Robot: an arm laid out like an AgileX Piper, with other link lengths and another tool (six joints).
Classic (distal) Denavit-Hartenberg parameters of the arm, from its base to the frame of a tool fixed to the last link. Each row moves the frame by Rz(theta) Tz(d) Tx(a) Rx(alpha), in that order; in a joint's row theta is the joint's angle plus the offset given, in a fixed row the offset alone. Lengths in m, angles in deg.
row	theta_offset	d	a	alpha
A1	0	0.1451	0	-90
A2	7.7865	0	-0.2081	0
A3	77.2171	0	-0.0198	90
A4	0	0.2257	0	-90
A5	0	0	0	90
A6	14	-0.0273	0.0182	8
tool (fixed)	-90	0.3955	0	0
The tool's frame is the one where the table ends.
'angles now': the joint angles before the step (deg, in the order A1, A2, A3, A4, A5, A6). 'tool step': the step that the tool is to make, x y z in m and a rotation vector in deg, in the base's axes. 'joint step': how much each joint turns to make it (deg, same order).
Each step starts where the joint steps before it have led.
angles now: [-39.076 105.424 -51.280 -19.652 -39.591 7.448]
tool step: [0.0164 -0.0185 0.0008 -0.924 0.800 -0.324]
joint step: [0.004 4.853 -8.006 -0.626 3.384 0.056]
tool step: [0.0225 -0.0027 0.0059 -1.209 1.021 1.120]
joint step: [1.547 3.109 -7.127 -1.035 4.304 0.233]
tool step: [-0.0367 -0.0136 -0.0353 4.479 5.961 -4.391]
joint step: [-1.265 -2.874 1.339 0.056 9.269 2.117]
